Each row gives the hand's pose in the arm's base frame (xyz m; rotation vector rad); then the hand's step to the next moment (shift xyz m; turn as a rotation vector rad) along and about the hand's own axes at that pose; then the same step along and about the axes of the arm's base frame.
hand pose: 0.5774 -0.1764 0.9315 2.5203 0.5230 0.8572
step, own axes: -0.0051 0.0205 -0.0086 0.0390 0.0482 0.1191
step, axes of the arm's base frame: -0.0050 -0.0173 0.0140 0.1152 -0.0541 -0.0427
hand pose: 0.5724 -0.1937 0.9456 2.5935 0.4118 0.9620
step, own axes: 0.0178 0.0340 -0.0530 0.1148 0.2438 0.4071
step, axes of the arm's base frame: -0.0174 -0.0124 0.0618 0.3922 -0.2630 -0.1238
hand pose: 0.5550 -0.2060 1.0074 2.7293 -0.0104 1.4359
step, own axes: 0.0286 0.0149 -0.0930 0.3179 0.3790 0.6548
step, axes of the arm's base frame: -0.0608 -0.0092 0.0768 0.7068 -0.4072 -0.0901
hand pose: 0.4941 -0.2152 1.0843 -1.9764 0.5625 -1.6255
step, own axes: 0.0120 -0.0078 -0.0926 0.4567 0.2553 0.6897
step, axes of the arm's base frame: -0.0885 -0.0130 0.0278 0.7673 -0.3910 0.0884
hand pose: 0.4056 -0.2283 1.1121 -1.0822 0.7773 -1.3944
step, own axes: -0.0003 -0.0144 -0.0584 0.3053 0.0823 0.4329
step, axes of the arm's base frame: -0.0594 -0.0055 -0.0076 0.4540 -0.2536 0.1303
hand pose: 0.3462 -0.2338 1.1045 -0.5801 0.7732 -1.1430
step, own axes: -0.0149 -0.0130 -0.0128 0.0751 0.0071 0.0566
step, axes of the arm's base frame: -0.0208 0.0097 0.0055 0.0647 -0.0676 0.0113
